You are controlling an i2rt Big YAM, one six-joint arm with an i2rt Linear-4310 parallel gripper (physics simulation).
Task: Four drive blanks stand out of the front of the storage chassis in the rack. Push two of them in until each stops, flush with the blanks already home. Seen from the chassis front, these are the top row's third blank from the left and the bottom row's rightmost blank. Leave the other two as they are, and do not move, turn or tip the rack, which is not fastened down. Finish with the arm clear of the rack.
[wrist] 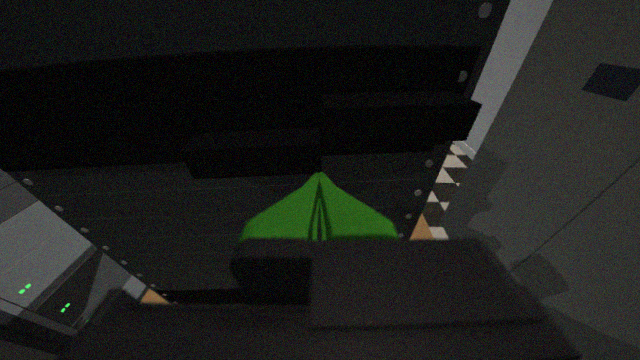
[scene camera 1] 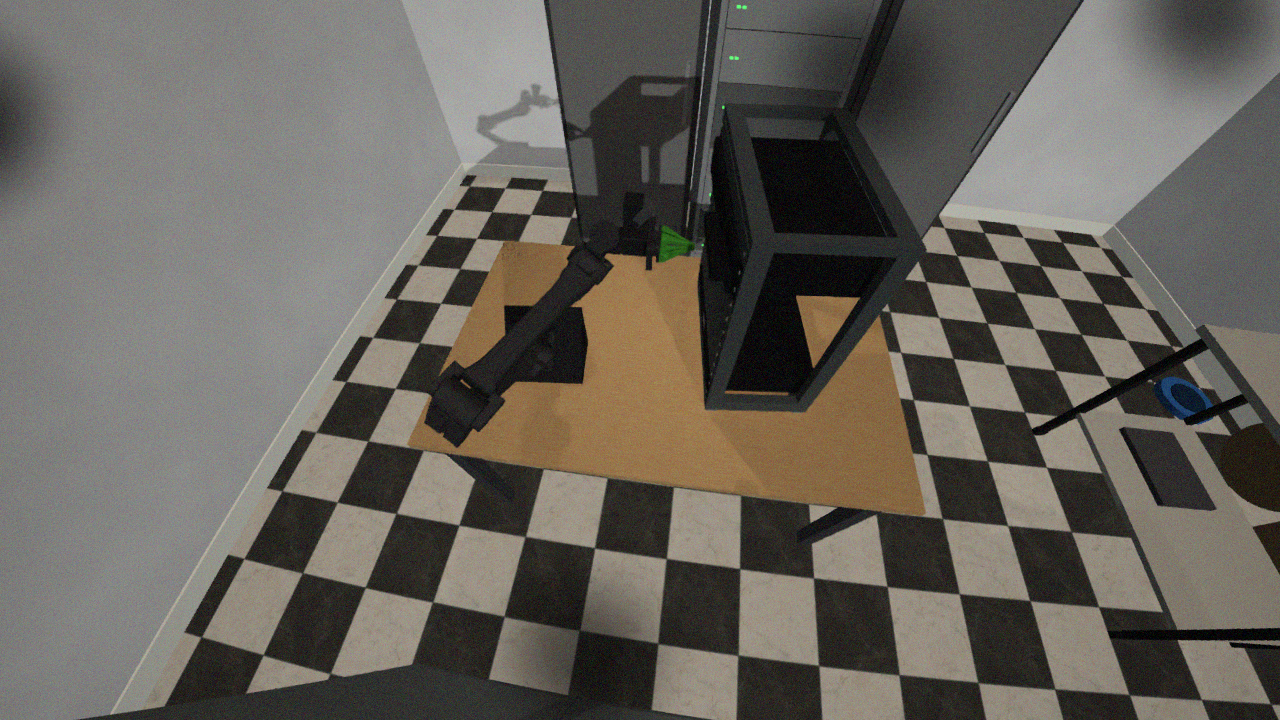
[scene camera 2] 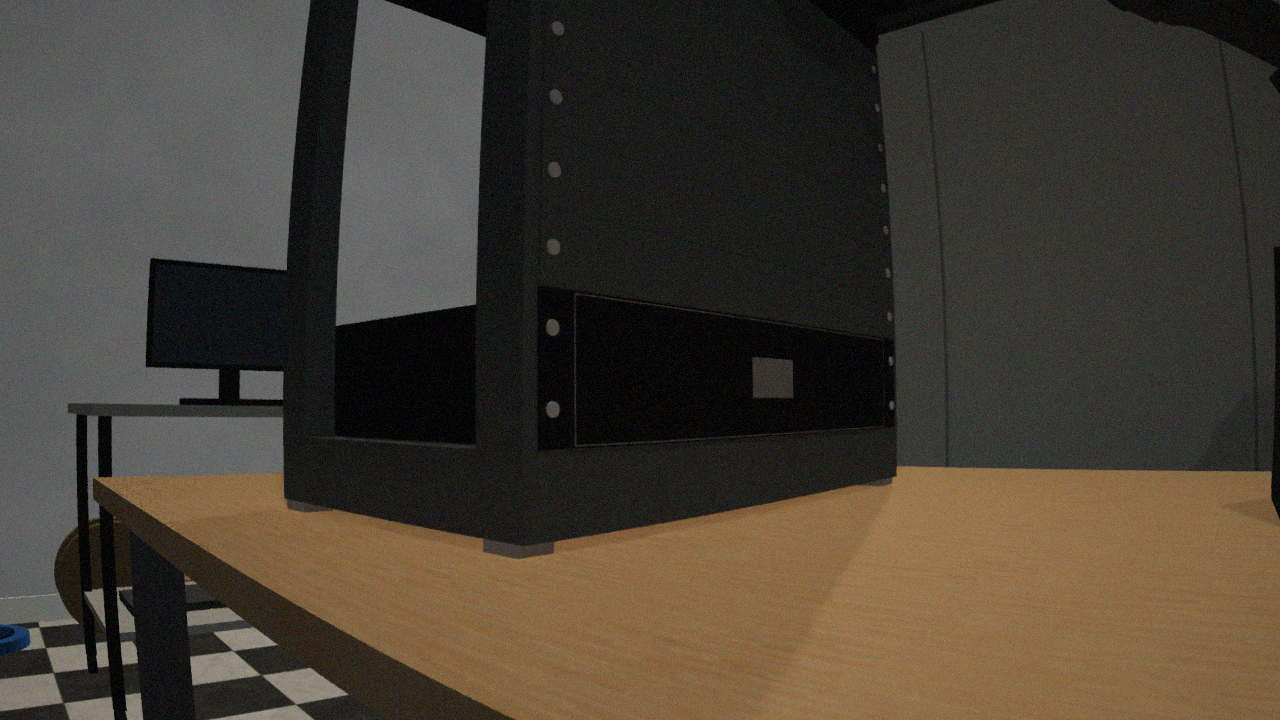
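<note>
The rack stands upright on the table. In the wrist view the storage chassis is a very dark band across its front. Two black blanks stand out low on it: the bottom row's rightmost blank and, to its left, another blank that appears to stand out too. The top row is too dark to tell which blanks stand out. My gripper is shut and empty, its green fingertips together in front of the chassis, near the lower edge between these two blanks. Contact cannot be made out.
The wooden table carries the rack and the arm's black base. A black panel with a grey label sits low in the rack. Tall grey cabinets stand behind the table. A side desk is at the right.
</note>
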